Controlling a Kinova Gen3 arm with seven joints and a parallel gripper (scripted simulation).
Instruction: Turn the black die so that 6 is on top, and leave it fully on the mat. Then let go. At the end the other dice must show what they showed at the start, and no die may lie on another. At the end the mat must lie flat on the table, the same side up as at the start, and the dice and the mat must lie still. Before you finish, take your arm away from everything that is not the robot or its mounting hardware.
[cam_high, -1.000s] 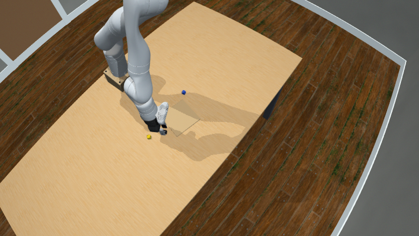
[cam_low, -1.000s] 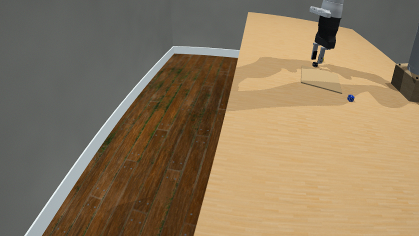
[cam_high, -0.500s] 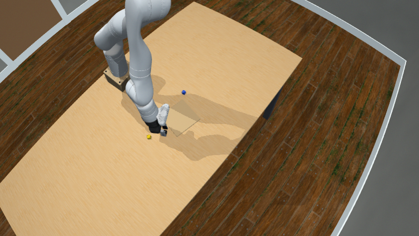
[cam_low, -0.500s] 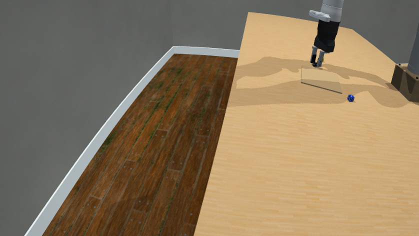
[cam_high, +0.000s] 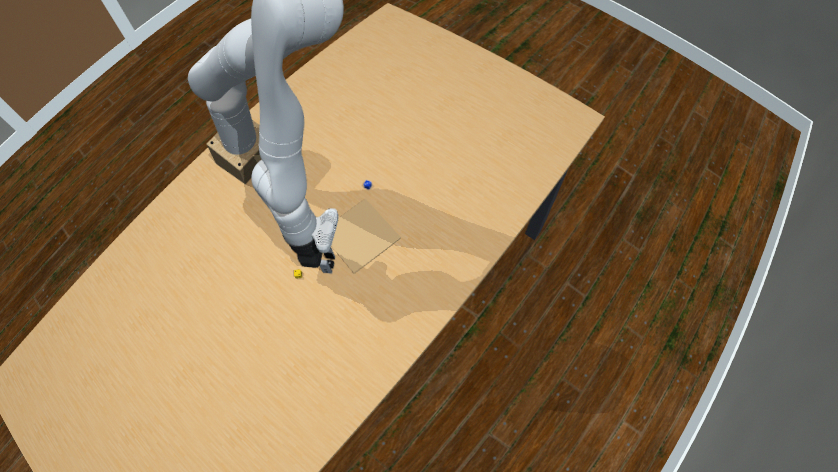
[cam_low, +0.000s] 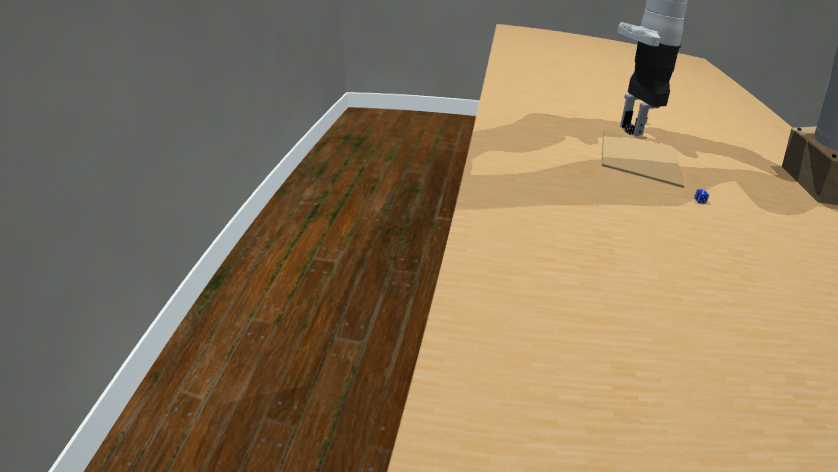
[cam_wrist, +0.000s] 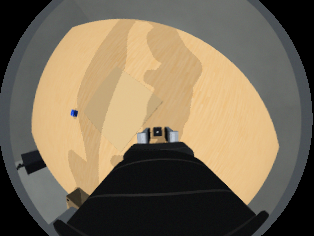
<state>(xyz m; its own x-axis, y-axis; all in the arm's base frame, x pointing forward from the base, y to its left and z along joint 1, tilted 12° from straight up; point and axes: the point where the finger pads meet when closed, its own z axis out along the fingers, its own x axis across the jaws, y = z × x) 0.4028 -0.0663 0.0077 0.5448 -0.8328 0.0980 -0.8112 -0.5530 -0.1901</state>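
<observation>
The black die lies 10 mm below my hand. Round my hand: blue die (210 mm to the left, 80 mm behind, 10 mm below); then tan mat (100 mm to the left, 20 mm below); then yellow die (70 mm to the right, 40 mm behind, 10 mm below).
</observation>
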